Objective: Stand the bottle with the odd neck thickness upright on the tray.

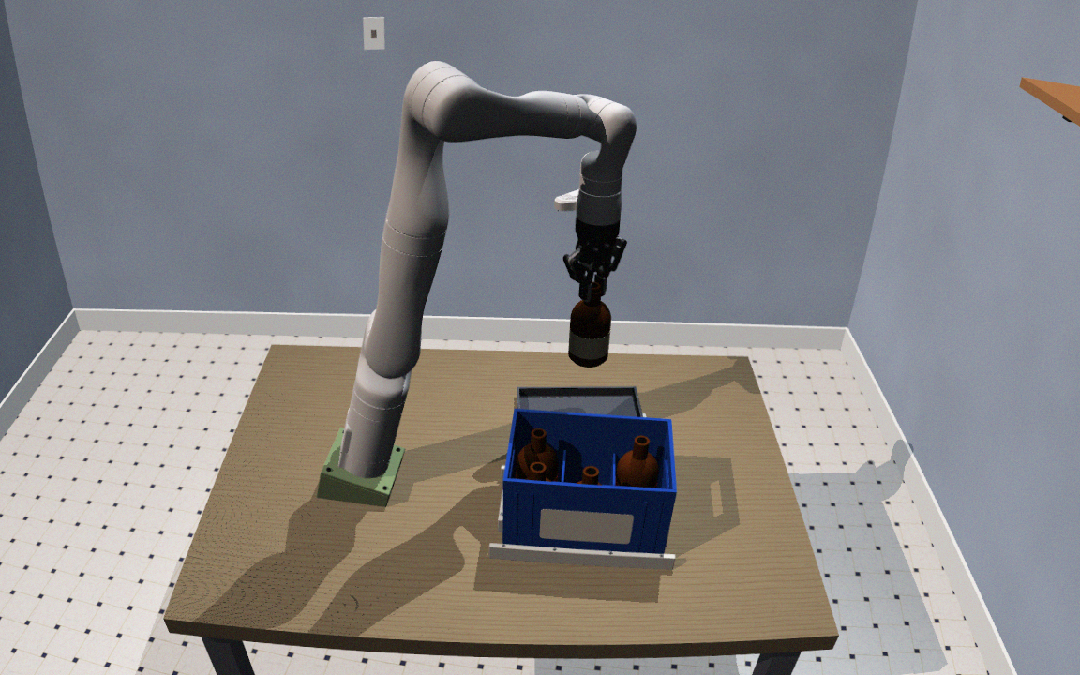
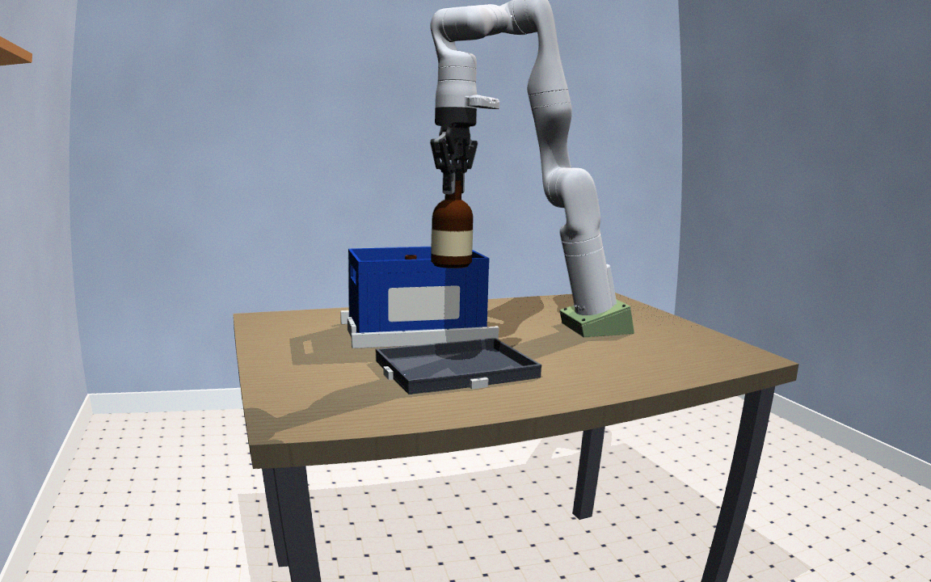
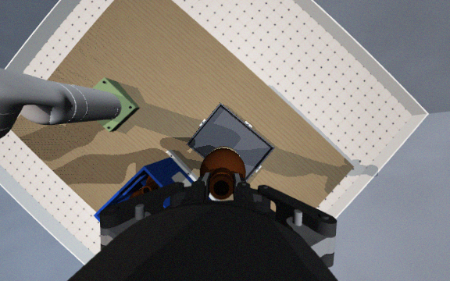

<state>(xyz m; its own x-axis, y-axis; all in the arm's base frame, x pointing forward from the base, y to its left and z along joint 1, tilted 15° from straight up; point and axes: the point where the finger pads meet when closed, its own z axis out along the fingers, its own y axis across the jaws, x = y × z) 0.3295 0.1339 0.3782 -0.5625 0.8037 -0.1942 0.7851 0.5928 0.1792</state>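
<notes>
Right now my hand is 30 mm to the right of the dark grey tray and 320 mm above it. Round my hand: blue crate 20 mm behind, 240 mm to the right, 250 mm below.
</notes>
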